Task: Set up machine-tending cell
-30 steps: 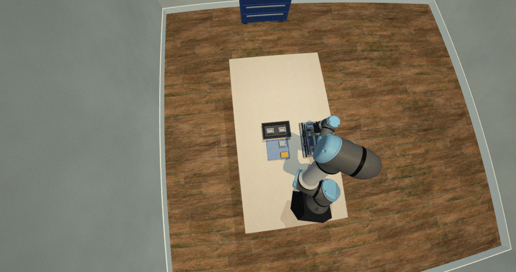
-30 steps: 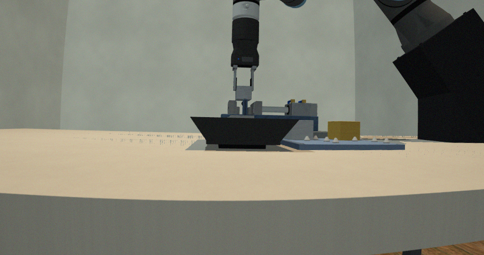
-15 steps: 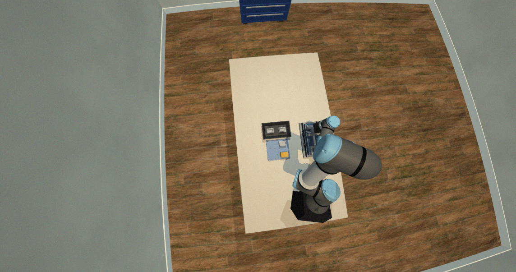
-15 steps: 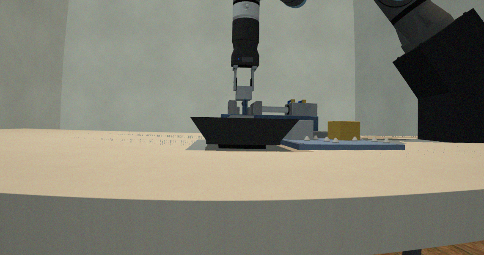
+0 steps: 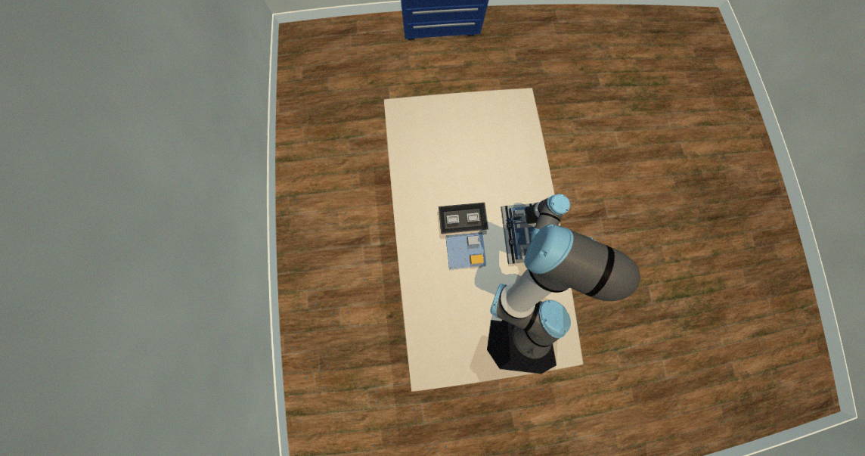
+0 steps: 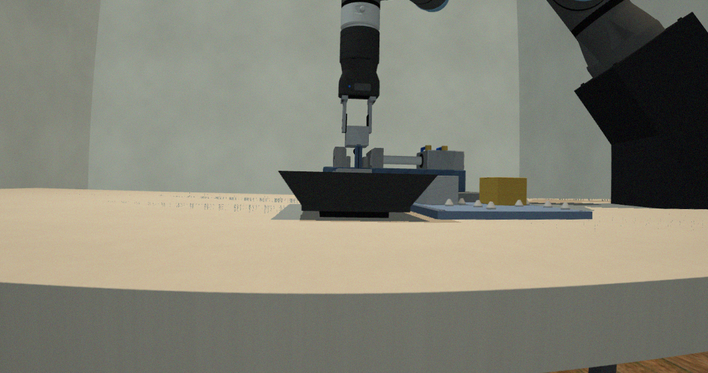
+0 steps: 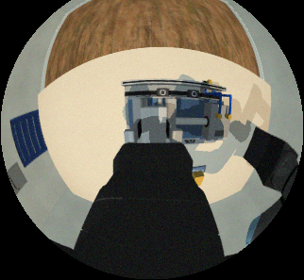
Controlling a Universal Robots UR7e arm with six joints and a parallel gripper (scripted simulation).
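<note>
My gripper is now 11 cm above the vise, 7 cm past it and 2 cm to the right of it. From my hand the other things lie so: hose end block: 16 cm behind, 7 cm below, 3 cm to the left; then brass blank: 28 cm to the left, 13 cm behind, 12 cm below.
</note>
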